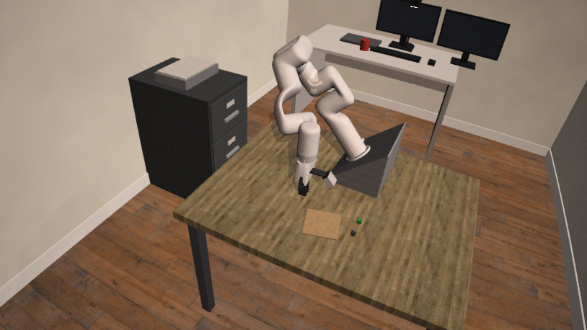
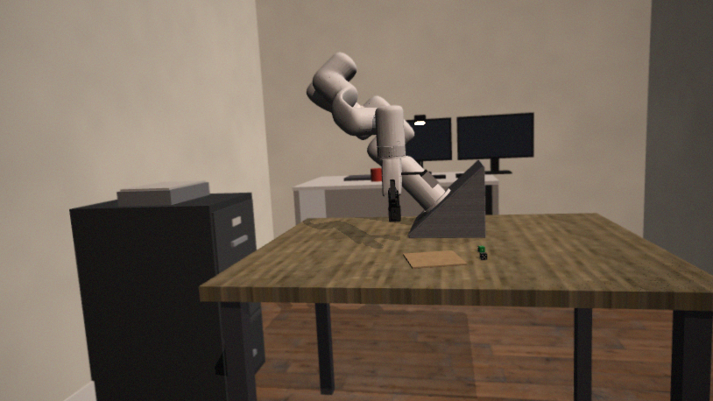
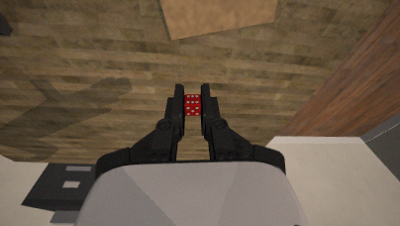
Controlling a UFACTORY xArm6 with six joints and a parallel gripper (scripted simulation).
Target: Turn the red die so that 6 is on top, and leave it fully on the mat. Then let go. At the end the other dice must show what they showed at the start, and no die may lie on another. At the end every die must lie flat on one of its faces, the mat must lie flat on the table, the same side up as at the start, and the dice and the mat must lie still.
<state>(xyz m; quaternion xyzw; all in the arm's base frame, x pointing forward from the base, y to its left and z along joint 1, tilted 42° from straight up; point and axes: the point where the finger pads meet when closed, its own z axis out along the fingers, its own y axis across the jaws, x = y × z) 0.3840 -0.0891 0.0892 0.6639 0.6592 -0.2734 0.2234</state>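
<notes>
My gripper is now 12 cm above the tan mat, 10 cm to the right of it and 2 cm short of it. The rest, counted from my hand: red die (1 cm to the right, 1 cm below); black die (23 cm to the left, 12 cm below, 3 cm ahead); green die (23 cm to the left, 12 cm below, 5 cm behind).
</notes>
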